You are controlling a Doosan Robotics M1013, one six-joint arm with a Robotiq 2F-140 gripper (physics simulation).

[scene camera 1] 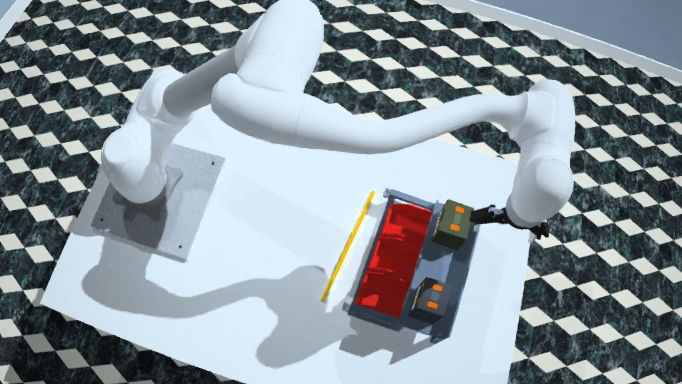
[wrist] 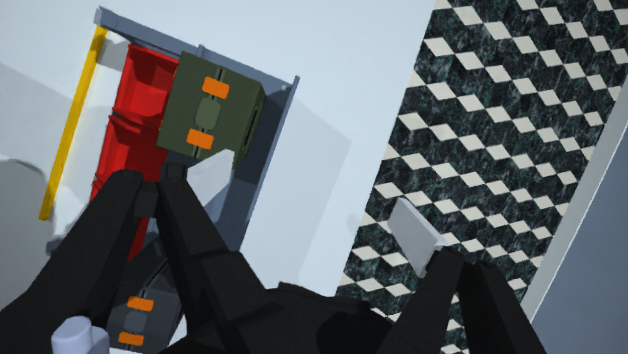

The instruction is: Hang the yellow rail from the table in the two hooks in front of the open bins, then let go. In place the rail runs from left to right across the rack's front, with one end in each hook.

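Frame: origin at the arm's base, x left, y back, z up, level; centimetres.
Seen in the pictures: gripper, fingertip midpoint: (scene camera 1: 503,231) (wrist: 314,189); arm's base at its link origin: (scene camera 1: 148,186).
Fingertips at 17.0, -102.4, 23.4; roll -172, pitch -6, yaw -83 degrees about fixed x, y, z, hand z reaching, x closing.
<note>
Offsets run from my fingertips to a thing's top centre, as dx, dy, dz. "*": to the spot under its first point.
The yellow rail {-8.9, +37.3, -25.6} (scene camera 1: 348,246) (wrist: 73,122) lies on the table in front of the rack (scene camera 1: 462,282) (wrist: 150,32), roughly parallel to its front and apart from it. Three open red bins {-9.5, +21.2, -18.5} (scene camera 1: 392,255) {+1.7, +21.3, -18.5} (wrist: 142,87) sit along the rack's front. Small grey hooks stand at the front corners: one hook {* +8.9, +32.2, -21.0} (scene camera 1: 387,192) (wrist: 99,17) at the upper corner, the other hook (scene camera 1: 346,306) at the lower corner in the scene view. My gripper (scene camera 1: 509,223) (wrist: 314,189) is open and empty, above the rack's back edge, far from the rail. Its fingers partly cover the rack in the wrist view.
A green box {+2.1, +11.7, -6.7} (scene camera 1: 452,224) (wrist: 207,112) with orange latches stands on the rack behind the bins, close to one finger. A dark grey box {-21.0, +11.3, -4.2} (scene camera 1: 430,301) (wrist: 135,321) stands beyond it. The arm's base plate (scene camera 1: 200,175) is at the table's left.
</note>
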